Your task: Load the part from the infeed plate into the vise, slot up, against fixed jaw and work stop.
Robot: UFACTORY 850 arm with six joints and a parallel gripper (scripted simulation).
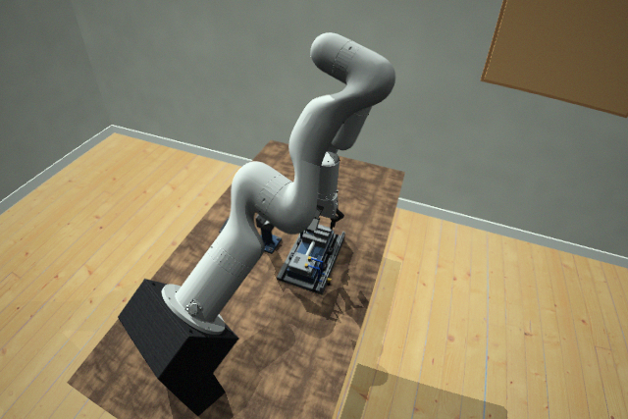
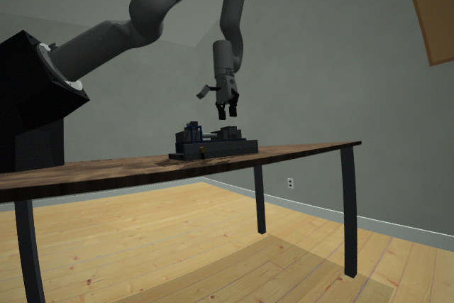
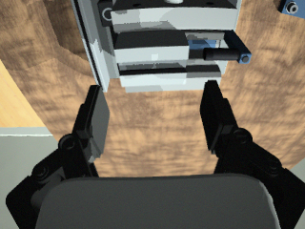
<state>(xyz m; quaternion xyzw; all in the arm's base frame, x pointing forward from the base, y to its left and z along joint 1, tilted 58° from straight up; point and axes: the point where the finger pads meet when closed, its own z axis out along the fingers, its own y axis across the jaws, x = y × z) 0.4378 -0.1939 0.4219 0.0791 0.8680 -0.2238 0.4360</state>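
Now: hand 6 cm above the part. Also, from my hand: cylinder rod 8 cm below, 7 cm behind, 6 cm to the left; work stop 7 cm below, 6 cm to the left, 3 cm ahead; moving jaw 8 cm below, 3 cm to the left, 2 cm behind.
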